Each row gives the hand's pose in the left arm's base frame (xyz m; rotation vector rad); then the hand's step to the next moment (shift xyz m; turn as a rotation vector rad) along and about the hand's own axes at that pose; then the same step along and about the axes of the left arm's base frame.
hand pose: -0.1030 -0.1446 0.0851 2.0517 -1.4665 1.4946
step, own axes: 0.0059 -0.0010 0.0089 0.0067 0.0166 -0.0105
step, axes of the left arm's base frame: 0.0061 -0.0088 0.0010 -0.0196 -0.0051 0.0043
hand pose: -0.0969 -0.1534 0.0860 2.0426 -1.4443 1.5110
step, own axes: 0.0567 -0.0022 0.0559 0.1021 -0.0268 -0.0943
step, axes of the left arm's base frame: 0.0350 -0.0680 0.0223 -0.0370 0.0169 0.1356
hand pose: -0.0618 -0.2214 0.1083 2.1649 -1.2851 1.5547
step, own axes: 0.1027 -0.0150 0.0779 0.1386 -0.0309 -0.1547
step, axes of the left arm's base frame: 0.0722 -0.0914 0.0573 -0.0725 0.0353 0.1939
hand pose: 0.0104 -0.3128 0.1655 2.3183 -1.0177 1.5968
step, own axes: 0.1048 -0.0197 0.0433 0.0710 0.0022 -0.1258
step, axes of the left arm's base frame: 0.0667 -0.0523 0.0779 -0.0839 0.0265 0.1146
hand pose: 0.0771 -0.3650 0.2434 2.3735 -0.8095 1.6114
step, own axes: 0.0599 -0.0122 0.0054 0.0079 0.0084 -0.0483
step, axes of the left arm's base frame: 0.0270 -0.0126 0.0536 -0.0414 0.0105 0.0254
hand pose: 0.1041 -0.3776 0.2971 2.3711 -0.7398 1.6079
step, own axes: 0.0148 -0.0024 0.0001 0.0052 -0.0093 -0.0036
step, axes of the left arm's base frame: 0.0056 -0.0024 0.0137 0.0032 0.0079 0.0073
